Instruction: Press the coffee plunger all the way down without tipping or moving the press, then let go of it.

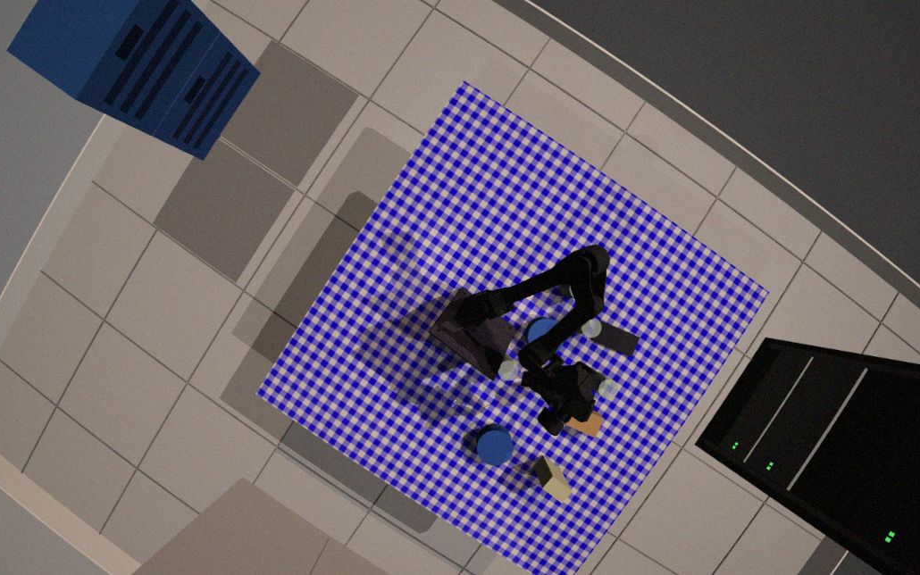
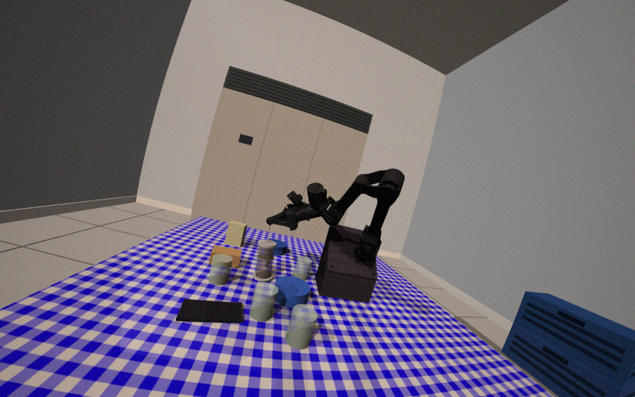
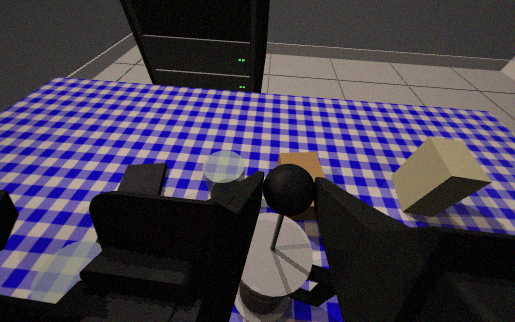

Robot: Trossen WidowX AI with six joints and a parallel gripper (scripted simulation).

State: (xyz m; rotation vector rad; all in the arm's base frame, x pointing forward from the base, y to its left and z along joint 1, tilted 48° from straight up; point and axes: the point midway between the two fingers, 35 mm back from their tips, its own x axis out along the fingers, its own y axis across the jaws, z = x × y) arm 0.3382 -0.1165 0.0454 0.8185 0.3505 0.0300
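My gripper tip is now 110 mm above the coffee press, 20 mm past it and 10 mm to the left of it. Also, from my gripper tip: orange box (200 mm below, 130 mm ahead, 70 mm to the right); flat black slab (220 mm to the left, 220 mm below, 100 mm ahead).
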